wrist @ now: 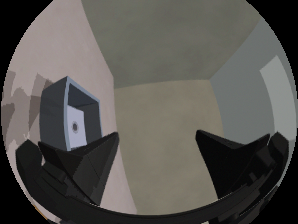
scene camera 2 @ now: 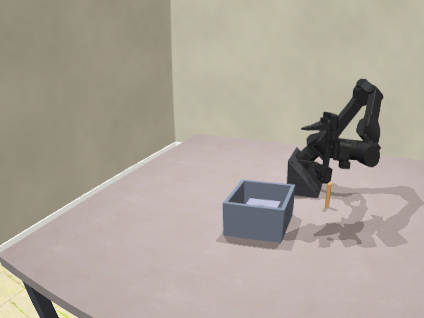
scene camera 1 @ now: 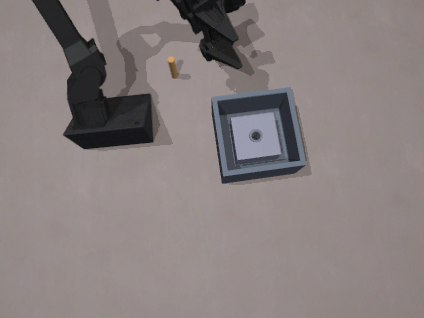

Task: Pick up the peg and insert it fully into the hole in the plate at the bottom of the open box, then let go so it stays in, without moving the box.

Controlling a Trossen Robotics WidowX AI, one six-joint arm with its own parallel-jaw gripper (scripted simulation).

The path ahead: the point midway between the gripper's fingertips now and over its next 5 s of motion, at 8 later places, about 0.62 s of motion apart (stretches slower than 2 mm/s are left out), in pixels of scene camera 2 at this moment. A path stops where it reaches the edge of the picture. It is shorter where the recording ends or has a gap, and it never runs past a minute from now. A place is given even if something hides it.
My gripper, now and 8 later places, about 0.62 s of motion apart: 299,144; 299,159; 329,163; 330,175; 329,183; 328,192; 327,195; 328,192; 329,176
